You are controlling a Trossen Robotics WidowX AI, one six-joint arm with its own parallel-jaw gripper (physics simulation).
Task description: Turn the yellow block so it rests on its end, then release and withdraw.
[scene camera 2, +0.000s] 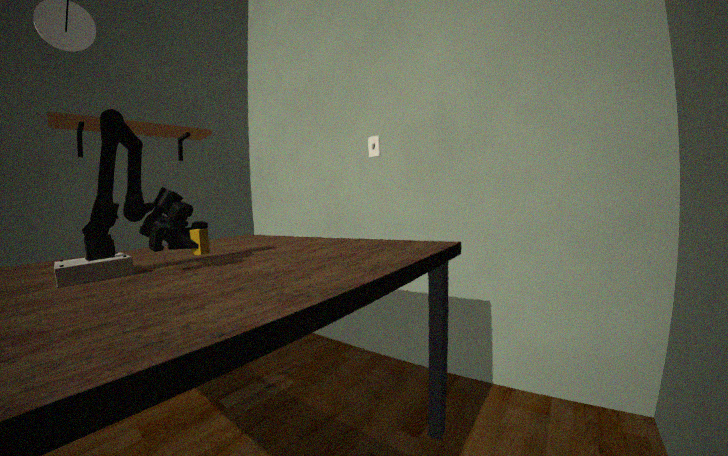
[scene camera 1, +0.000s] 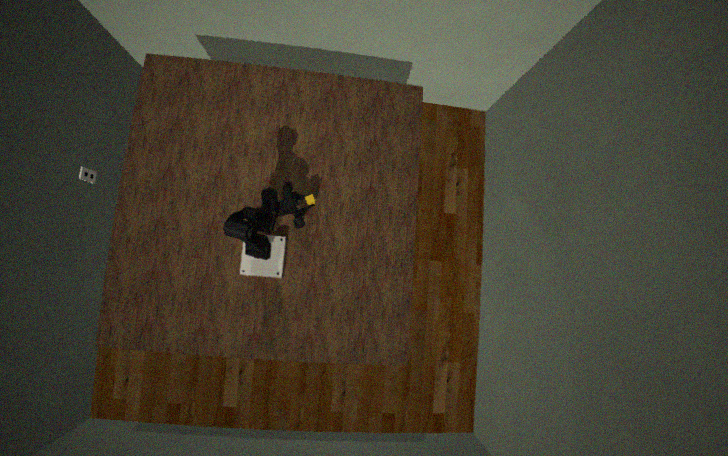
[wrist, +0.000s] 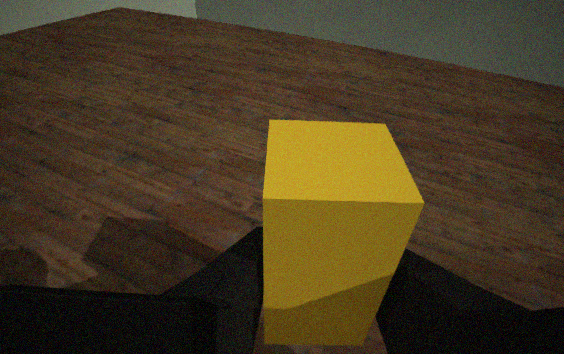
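Observation:
The yellow block [scene camera 1: 310,199] [scene camera 2: 199,242] [wrist: 340,162] is upright, with its long side close to vertical in the scene camera 2 view. My gripper [scene camera 1: 308,203] [scene camera 2: 197,236] [wrist: 314,241] is shut on it, with one dark finger on each side. The arm reaches down to it and the fingers lie nearly level. In the scene camera 2 view the block's lower end is at or very slightly above the table [scene camera 1: 349,295] [scene camera 2: 268,290] [wrist: 150,100]; whether it touches cannot be told. The wrist view hides the block's lower end.
The arm's white base plate [scene camera 1: 275,263] [scene camera 2: 96,271] is on the table, close to the block. The arm's shadow falls on the table beyond the gripper. A wooden shelf [scene camera 2: 155,129] is on the wall behind the arm, and a round lamp [scene camera 2: 64,29] hangs at the upper left.

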